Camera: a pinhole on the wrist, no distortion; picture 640 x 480 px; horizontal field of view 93.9 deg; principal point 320.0 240.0 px. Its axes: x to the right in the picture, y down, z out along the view. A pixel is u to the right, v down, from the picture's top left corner.
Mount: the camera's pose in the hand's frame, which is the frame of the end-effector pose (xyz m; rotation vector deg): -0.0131 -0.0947 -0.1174 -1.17 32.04 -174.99
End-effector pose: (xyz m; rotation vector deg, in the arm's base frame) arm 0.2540 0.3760 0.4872 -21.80 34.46 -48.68
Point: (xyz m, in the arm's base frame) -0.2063 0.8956 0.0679
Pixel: behind the camera
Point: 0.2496 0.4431 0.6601
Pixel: 457 63
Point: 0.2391 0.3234 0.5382
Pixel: 249 62
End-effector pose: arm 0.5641 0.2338 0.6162 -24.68 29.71 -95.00
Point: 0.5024 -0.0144 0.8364
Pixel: 53 193
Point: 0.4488 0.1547 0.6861
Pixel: 65 215
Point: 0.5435 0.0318 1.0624
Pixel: 204 224
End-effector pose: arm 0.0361 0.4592 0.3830 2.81 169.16 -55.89
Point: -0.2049 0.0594 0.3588
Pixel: 156 299
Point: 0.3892 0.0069 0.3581
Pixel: 551 282
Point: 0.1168 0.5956 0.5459
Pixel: behind the camera
